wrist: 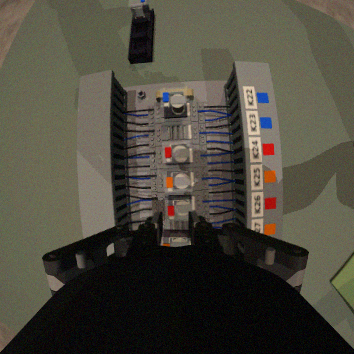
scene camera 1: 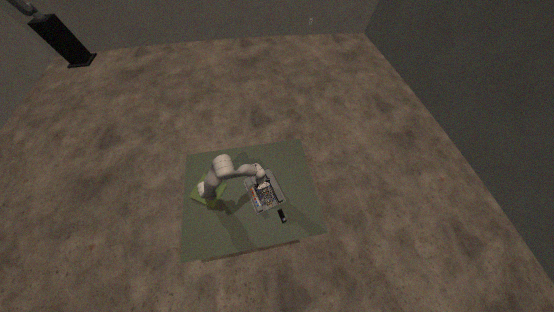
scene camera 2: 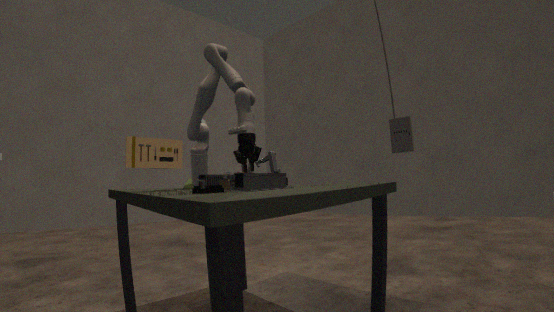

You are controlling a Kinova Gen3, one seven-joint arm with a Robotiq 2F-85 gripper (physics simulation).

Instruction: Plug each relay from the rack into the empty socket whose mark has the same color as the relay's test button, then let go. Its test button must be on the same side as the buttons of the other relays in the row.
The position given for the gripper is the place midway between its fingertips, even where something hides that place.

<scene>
In view: the gripper (wrist: 175, 220) and a black rack (wrist: 140, 46).
</scene>
